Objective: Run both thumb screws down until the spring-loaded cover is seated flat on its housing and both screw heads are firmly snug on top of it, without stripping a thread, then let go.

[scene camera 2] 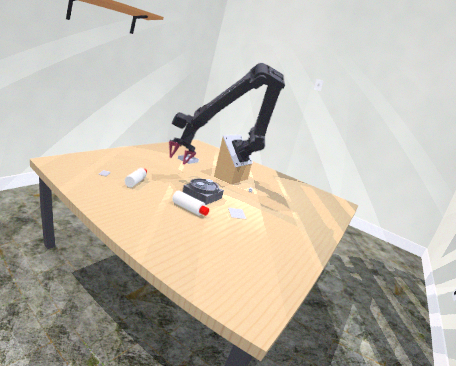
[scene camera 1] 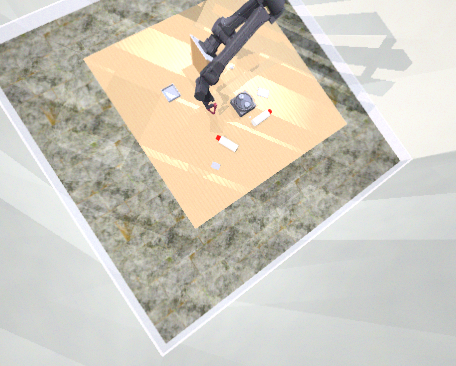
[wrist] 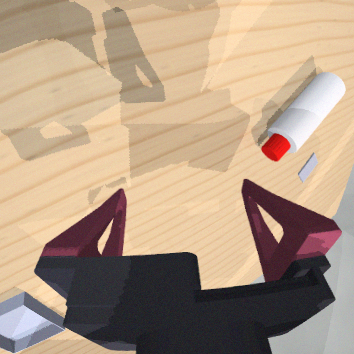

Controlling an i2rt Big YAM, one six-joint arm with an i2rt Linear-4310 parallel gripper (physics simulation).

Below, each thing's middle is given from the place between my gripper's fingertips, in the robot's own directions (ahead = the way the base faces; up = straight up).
Scene:
Right now my hand is 250 mm past the square tray (wrist: pixel 33 320), 150 mm to the left of it and 60 mm above it.

